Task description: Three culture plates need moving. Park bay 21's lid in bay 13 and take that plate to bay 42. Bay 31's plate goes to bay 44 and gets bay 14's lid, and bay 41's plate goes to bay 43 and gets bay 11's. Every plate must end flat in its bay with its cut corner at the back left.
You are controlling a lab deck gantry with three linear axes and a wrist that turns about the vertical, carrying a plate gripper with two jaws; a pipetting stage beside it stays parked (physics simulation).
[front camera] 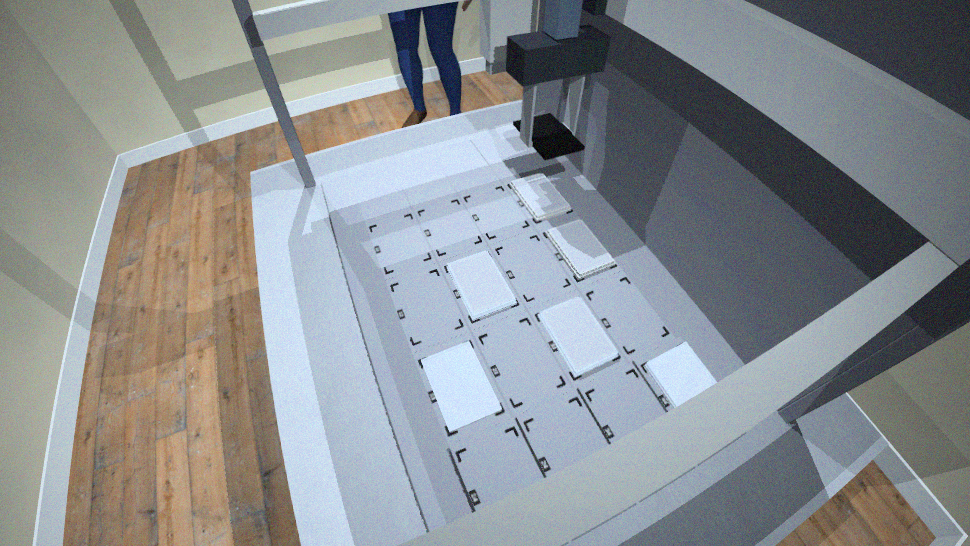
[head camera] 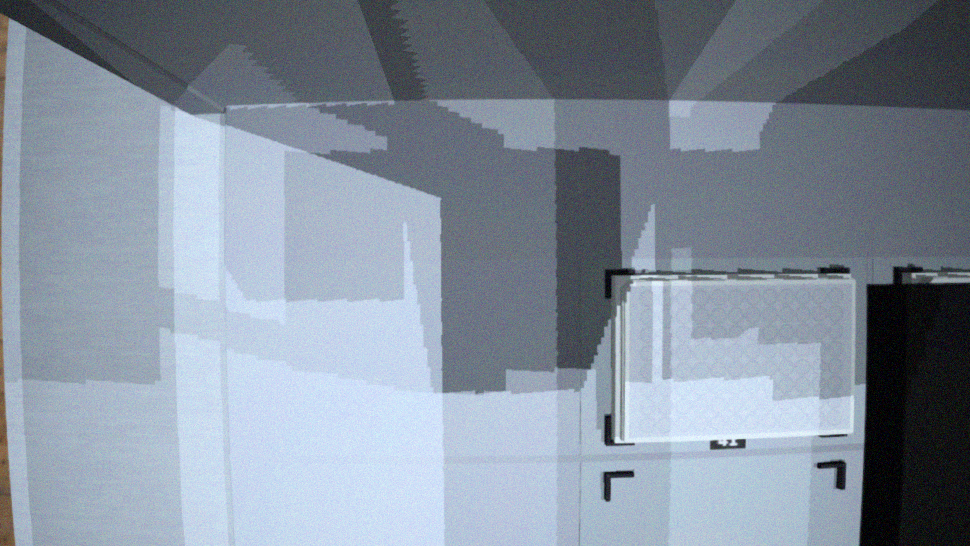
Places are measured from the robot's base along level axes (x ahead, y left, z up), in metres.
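Pixels of known places: gripper, fingertip midpoint: [front camera: 547,136]; robot's base, link origin: [front camera: 371,227].
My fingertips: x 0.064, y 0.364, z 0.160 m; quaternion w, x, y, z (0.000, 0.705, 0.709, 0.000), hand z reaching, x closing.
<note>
For each thing: its top centre in the pictures, then the offset to it from my fingertips. "spot": a spot on its surface instead.
- black lid, top centre: [front camera: 547,133] 0.000 m ahead, 0.000 m left, 0.008 m up
- bay 41, surface spot: [head camera: 736,359] [front camera: 539,191] spot: 0.004 m back, 0.000 m left, 0.146 m down
- bay 42, surface spot: [front camera: 580,248] spot: 0.172 m ahead, 0.005 m right, 0.146 m down
- white lid, top centre: [front camera: 459,383] 0.328 m ahead, 0.321 m right, 0.152 m down
- white-topped plate, top centre: [front camera: 690,384] 0.492 m ahead, 0.000 m left, 0.129 m down
- bay 22, surface spot: [front camera: 481,284] spot: 0.172 m ahead, 0.216 m right, 0.146 m down
- bay 33, surface spot: [front camera: 579,335] spot: 0.335 m ahead, 0.109 m right, 0.145 m down
My gripper [front camera: 550,137] is shut on a black lid [front camera: 557,141] [head camera: 917,413] and holds it level, high above the deck at the far right. In the head view the lid hides much of bay 42, and the jaws do not show. The plate in bay 41 [front camera: 541,196] [head camera: 736,359] lies uncovered by the black lid, its wells showing. The plate in bay 42 [front camera: 580,248] sits in its corner marks. A white lid [front camera: 461,385] lies in bay 13. Bay 44 holds a white-topped plate [front camera: 680,374], partly hidden by the frame beam. Cut corners cannot be made out.
Other white-topped plates stand in bay 22 [front camera: 481,284] and bay 33 [front camera: 579,335]. Black corner marks outline the bays. A pale frame beam [front camera: 712,379] crosses the near side, and a grey post [front camera: 281,108] rises at the far left. A person's legs [front camera: 444,61] show behind the deck.
</note>
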